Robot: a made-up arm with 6 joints.
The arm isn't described. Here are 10 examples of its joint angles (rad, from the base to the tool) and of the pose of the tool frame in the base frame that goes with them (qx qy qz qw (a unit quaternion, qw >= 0); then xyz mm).
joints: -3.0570 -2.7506 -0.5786 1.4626 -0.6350 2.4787
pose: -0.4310 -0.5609 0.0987 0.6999 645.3 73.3 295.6
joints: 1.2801 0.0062 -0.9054 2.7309 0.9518 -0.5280
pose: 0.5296 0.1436 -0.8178 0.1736 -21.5 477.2 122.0
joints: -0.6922 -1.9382 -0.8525 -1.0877 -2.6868 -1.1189
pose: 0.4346 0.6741 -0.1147 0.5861 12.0 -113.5 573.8
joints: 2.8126 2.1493 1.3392 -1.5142 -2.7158 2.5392
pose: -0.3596 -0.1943 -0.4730 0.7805 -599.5 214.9 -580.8
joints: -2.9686 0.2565 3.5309 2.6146 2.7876 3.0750
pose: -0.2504 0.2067 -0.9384 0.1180 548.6 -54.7 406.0
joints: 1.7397 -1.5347 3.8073 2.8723 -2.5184 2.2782
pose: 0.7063 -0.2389 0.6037 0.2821 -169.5 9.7 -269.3
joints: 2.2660 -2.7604 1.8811 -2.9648 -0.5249 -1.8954
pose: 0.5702 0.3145 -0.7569 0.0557 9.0 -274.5 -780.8
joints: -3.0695 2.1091 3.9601 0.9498 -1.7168 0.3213
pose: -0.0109 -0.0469 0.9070 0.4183 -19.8 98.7 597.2
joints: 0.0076 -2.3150 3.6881 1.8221 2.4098 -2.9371
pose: 0.2747 0.7124 0.6127 0.2040 386.3 45.6 -63.8
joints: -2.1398 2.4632 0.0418 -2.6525 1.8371 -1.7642
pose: 0.5893 0.1542 0.7544 0.2446 289.2 171.0 -448.0
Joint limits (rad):
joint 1: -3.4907..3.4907
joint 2: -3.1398..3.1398
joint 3: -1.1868..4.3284
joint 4: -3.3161..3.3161
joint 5: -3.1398..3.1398
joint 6: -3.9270..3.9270
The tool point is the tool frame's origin. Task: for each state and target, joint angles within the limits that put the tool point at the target. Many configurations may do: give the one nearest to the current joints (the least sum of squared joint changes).
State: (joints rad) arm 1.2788 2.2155 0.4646 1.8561 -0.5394 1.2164
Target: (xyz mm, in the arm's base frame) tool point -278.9 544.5 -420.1
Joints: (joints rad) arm 1.9083 1.5972 0.1490 2.0749 -0.5394 1.2164
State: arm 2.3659 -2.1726 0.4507 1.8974 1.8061 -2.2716
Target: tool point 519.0 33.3 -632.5
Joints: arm 3.2199 -3.0223 0.6367 1.6138 1.8061 -2.2716
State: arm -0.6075 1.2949 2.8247 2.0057 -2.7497 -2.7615
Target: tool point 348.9 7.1 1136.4
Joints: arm -0.2711 0.7752 2.0275 2.1949 -2.7497 -2.7615
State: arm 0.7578 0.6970 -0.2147 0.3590 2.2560 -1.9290
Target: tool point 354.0 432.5 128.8
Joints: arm 1.1836 0.1963 -0.6569 0.2885 2.2560 -1.9290
